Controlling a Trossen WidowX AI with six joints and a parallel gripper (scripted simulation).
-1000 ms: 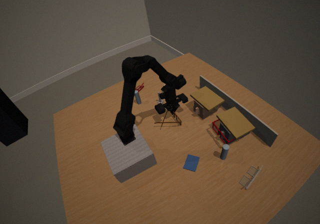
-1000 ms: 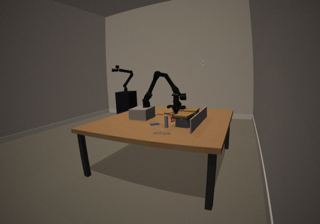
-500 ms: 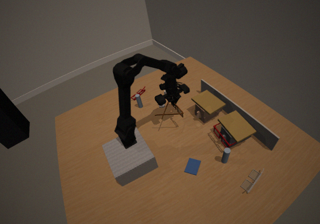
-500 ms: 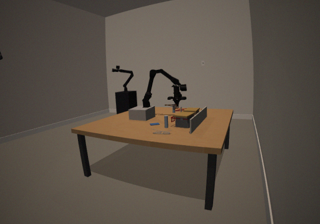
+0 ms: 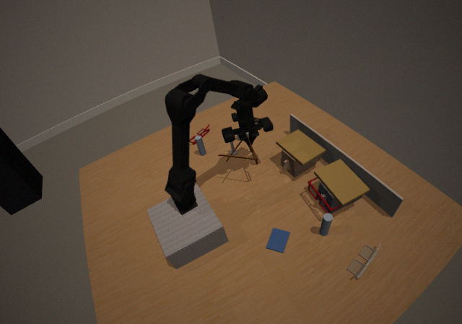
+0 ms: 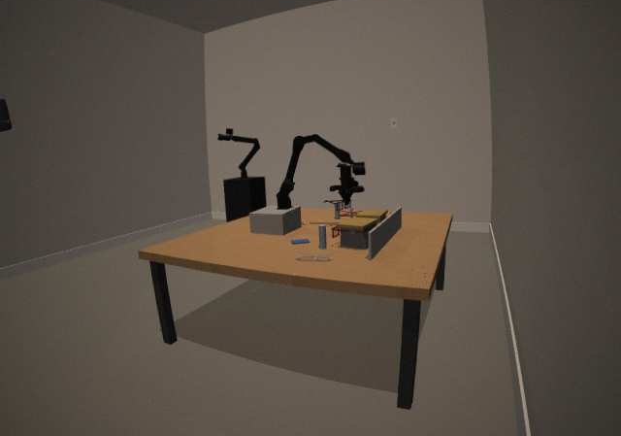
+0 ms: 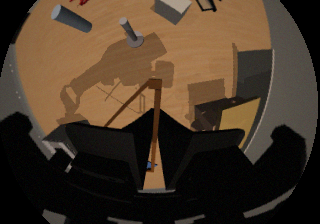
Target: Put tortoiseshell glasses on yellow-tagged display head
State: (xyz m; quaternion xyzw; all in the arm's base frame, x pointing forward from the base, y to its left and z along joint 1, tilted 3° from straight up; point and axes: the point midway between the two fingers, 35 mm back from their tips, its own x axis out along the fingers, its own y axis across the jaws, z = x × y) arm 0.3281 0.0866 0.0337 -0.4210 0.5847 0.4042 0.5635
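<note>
My gripper tip is now 13 cm to the right of the grey stand, 10 cm above it and 1 cm past it. Round my gripper tip: pale head (14 cm ahead, 12 cm to the right, 7 cm below); white block (18 cm to the left, 10 cm below, 8 cm ahead); wall (26 cm ahead, 24 cm to the right, 7 cm below).
</note>
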